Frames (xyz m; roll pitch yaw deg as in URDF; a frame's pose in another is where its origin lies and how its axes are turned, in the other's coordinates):
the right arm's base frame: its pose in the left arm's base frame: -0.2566 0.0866 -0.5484 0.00 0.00 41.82
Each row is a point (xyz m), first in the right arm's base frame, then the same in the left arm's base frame.
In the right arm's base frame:
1: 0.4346 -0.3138 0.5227
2: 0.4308 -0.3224 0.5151
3: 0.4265 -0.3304 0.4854
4: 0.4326 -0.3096 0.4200
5: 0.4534 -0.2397 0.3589
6: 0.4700 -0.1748 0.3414
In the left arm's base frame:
1: 0.2765 0.1425 -0.0257
2: 0.2794 0.1336 -0.0333
3: 0.2816 0.1248 -0.0630
4: 0.2722 0.1443 -0.1284
5: 0.2411 0.2103 -0.1895
6: 0.2102 0.2697 -0.2070

